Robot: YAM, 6 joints.
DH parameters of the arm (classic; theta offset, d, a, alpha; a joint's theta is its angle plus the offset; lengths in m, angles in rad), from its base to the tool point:
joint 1: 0 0.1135 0.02 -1.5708
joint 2: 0 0 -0.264 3.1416
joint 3: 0.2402 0 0.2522 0
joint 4: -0.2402 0 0.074 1.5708
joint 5: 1.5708 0 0 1.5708
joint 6: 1.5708 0.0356 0 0
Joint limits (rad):
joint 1: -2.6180..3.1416
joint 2: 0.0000..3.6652
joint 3: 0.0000..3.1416
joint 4: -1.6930..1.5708
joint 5: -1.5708..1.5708
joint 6: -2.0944..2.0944
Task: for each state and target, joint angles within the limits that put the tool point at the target. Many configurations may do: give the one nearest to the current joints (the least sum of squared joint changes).
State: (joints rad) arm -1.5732 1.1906 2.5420 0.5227 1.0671 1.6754
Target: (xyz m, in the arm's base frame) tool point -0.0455 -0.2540 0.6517
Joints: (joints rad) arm -1.6290 1.6973 2.3383 0.4503 1.0373 1.6754
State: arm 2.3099 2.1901 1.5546 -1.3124 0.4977 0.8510
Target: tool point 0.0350 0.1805 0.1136
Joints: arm 1.4844 1.9813 0.8213 -1.5723 0.5730 0.8510
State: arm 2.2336 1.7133 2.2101 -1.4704 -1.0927 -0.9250
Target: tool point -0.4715 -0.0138 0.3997
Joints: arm 3.1060 2.2257 2.5325 -0.9371 -1.0327 -0.9250
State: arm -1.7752 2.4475 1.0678 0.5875 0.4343 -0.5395
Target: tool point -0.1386 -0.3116 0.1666
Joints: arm -1.9377 1.7091 0.7315 0.5989 0.5171 -0.5395
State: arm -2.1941 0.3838 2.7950 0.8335 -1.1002 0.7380
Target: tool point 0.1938 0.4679 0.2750
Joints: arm -1.8978 0.5634 3.1416 1.3208 -1.2056 0.7380
